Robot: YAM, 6 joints.
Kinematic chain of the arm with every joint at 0, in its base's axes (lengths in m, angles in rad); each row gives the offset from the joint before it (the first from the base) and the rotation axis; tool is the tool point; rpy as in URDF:
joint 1: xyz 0 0 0.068 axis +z
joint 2: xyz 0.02 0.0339 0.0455 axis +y
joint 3: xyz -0.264 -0.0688 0 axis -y
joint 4: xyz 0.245 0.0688 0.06 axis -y
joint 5: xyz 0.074 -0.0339 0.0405 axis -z
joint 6: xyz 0.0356 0 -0.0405 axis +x
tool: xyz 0 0 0 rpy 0 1.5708 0
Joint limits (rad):
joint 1: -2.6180..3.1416
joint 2: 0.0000..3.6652
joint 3: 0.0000..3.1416
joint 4: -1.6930..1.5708
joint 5: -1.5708..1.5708
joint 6: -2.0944..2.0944
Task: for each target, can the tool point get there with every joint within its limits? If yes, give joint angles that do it. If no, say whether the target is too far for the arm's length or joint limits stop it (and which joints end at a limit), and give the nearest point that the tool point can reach.
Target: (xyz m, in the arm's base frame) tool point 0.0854 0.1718 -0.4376
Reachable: no: joint limits stop it (at a limit: joint 2) | nearest point 0.0891 0.1791 -0.3771 | short by 0.061 m
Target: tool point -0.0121 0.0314 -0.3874
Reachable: no: joint limits stop it (at a limit: joint 2) | nearest point -0.0239 0.0620 -0.3311 | short by 0.065 m
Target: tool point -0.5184 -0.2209 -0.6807
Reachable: no: too far | nearest point -0.3512 -0.1960 -0.3456 | short by 0.375 m
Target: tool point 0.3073 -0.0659 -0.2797
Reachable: yes | joints -0.2628 3.2828 1.5944 0.1333 -0.4717 0.6362
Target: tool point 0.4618 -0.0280 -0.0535
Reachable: yes | joints -0.0081 2.7034 1.6482 -0.2112 0.7484 -0.9268
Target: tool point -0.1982 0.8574 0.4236
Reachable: no: too far | nearest point -0.1371 0.5931 0.3258 | short by 0.288 m
